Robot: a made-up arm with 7 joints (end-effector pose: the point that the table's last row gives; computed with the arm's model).
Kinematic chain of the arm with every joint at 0, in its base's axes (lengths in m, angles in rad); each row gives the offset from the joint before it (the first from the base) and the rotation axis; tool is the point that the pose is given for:
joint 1: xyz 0 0.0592 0 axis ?
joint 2: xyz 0 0.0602 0 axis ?
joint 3: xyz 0 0 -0.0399 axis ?
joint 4: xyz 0 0 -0.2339 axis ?
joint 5: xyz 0 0 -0.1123 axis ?
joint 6: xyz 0 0 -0.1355 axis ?
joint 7: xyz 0 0 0 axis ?
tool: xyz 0 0 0
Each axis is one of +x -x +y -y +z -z.
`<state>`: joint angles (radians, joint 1 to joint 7).
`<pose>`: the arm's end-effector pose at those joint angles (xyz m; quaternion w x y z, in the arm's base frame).
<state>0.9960 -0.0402 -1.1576 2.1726 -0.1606 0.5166 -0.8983</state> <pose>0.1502 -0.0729 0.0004 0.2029 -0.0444 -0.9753 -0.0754</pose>
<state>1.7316 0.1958 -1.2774 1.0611 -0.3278 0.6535 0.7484</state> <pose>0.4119 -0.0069 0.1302 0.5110 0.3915 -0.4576 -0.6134</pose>
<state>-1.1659 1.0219 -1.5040 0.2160 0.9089 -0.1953 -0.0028</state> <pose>-0.2875 0.5318 -0.1271 0.7259 0.1222 0.5055 -0.4501</pose>
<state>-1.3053 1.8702 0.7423 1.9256 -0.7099 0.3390 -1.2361</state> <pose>0.2432 0.2524 -0.1113 0.1035 -0.4990 0.7271 0.4601</pose>
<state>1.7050 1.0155 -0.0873 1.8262 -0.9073 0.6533 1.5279</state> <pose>0.0960 0.2878 0.2540 0.5493 0.5355 -0.6049 -0.2136</pose>
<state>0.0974 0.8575 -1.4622 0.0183 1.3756 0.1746 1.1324</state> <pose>0.0340 0.5109 -0.3430 0.9881 -0.1437 0.0354 0.0410</pose>
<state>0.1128 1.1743 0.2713 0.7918 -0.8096 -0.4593 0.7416</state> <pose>0.1834 0.5508 -0.1094 0.7378 0.3368 -0.1111 -0.5743</pose>
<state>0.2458 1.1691 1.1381 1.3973 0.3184 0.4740 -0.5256</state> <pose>0.0798 0.4974 0.1027 0.2870 0.5537 -0.6323 0.4595</pose>
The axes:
joint 1: -y
joint 2: +x
joint 3: +z
joint 4: -y
joint 5: +z
joint 6: +y
joint 7: -x

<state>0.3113 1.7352 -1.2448 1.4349 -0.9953 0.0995 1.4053</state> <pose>0.1297 0.4607 -0.1464 0.4645 0.1102 0.6166 -0.6261</pose>
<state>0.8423 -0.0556 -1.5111 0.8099 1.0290 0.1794 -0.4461</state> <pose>0.3310 -0.0842 -0.2810 0.8281 -0.0625 -0.4781 -0.2859</pose>
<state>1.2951 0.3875 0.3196 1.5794 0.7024 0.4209 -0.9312</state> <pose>0.2778 0.2941 0.1659 0.2984 -0.0330 -0.7904 0.5340</pose>
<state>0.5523 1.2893 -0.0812 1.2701 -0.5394 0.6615 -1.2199</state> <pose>0.2611 0.4476 0.0260 0.0043 0.9508 -0.3034 0.0627</pose>
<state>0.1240 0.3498 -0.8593 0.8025 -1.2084 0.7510 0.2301</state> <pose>0.1730 0.1455 -0.4473 0.5575 0.4320 -0.0087 -0.7089</pose>
